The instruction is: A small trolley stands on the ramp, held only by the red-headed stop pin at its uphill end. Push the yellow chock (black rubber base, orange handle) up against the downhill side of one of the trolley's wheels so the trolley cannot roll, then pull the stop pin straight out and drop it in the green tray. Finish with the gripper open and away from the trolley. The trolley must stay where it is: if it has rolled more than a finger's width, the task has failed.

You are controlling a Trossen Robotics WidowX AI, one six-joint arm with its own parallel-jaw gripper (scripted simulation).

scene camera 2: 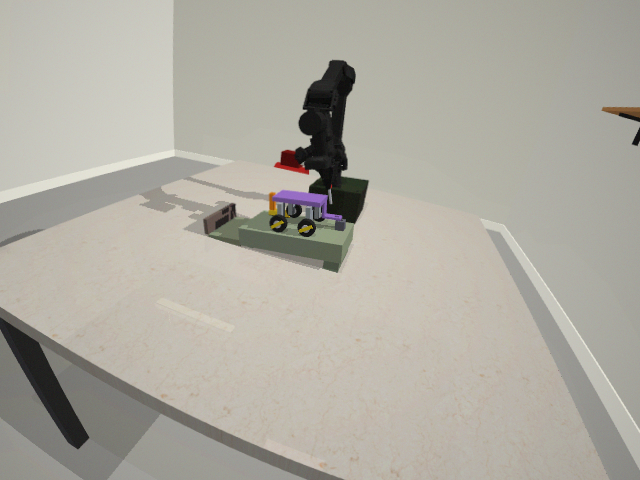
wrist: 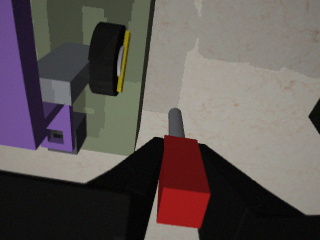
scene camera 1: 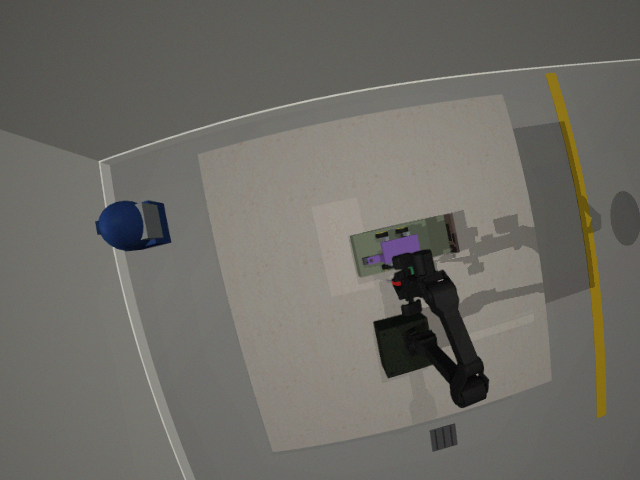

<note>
My gripper (scene camera 2: 329,188) carries a stop pin (wrist: 183,191). I also see a trolley (scene camera 2: 306,227) and a ramp (scene camera 1: 365,244).
The trolley also shows in the wrist view (wrist: 45,90) and in scene camera 1 (scene camera 1: 407,243). My gripper is seen too in the wrist view (wrist: 177,149) and in scene camera 1 (scene camera 1: 393,282).
</note>
